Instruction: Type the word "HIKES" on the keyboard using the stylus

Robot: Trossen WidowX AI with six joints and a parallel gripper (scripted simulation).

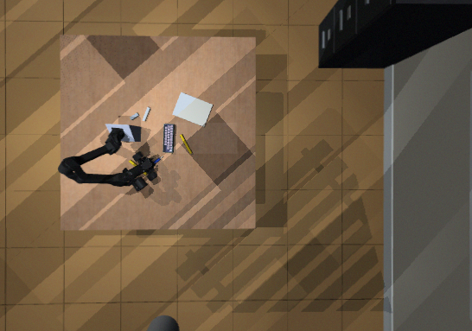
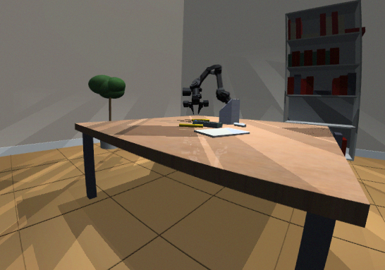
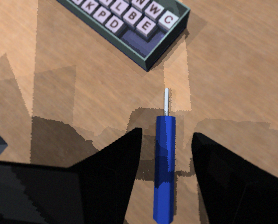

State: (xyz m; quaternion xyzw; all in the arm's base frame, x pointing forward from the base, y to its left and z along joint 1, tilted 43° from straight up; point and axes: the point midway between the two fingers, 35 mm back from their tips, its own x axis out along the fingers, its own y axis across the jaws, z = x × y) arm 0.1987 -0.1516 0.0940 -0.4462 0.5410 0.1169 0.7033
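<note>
The blue stylus is 6 cm below my gripper tip. The rest, counted from my gripper tip: stylus tip (3 cm ahead, 2 cm to the left, 6 cm below); white paper sheet (20 cm ahead, 36 cm to the left, 6 cm below).
</note>
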